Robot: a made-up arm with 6 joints.
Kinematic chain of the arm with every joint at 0, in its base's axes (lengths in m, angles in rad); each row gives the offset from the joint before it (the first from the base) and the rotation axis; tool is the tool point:
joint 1: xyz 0 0 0.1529 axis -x
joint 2: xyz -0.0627 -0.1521 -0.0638 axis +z
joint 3: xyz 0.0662 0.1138 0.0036 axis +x
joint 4: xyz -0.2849 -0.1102 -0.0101 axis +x
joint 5: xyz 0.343 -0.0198 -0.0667 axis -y
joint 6: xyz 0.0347 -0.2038 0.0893 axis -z
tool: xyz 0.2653 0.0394 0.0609
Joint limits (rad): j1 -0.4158..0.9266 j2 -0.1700..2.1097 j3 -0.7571..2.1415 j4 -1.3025..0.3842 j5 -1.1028..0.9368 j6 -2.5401..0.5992
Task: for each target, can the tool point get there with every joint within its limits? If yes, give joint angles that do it. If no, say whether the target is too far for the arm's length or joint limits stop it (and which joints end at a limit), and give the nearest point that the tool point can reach.
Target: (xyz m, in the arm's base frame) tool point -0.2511 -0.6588 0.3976
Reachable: no: joint limits stop it (at a limit: joint 1, joint 2, joint 3, joint 5, joint 6) | nearest point -0.2593 -0.4702 0.3103 | short by 0.208 m
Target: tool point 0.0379 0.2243 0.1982
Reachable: yes | joints 0.5751 1.7929 -0.0096 -0.0097 0.6004 -0.0327
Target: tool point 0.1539 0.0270 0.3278
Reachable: yes | joints 0.1379 1.0777 0.7491 -1.0856 0.7607 0.2616
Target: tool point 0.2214 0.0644 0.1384
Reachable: yes | joints 0.2094 0.5143 -0.4809 -1.0489 -0.2024 -0.7388
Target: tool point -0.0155 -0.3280 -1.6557
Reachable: no: too far | nearest point -0.0417 -0.1159 -0.4860 | short by 1.189 m
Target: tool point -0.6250 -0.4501 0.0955
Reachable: no: joint limits stop it (at a limit: joint 1, joint 2, joint 5, joint 6) | nearest point -0.7052 -0.3695 -0.0118 | short by 0.156 m
